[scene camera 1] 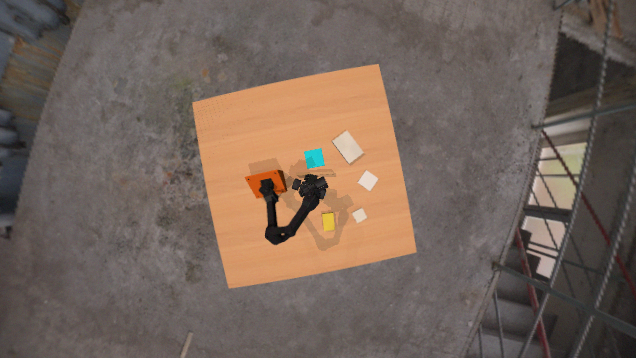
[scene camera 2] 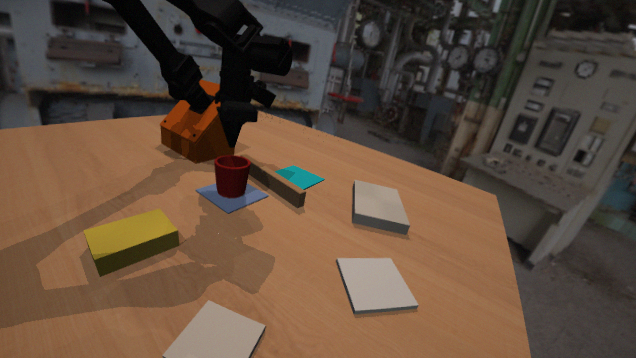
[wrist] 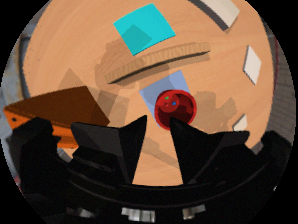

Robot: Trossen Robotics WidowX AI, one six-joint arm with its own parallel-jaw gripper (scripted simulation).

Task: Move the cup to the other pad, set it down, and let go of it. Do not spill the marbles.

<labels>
red cup: scene camera 2; wrist
same spot on red cup: (wrist: pixel 185 109) = (scene camera 2: pixel 233 180)
</labels>
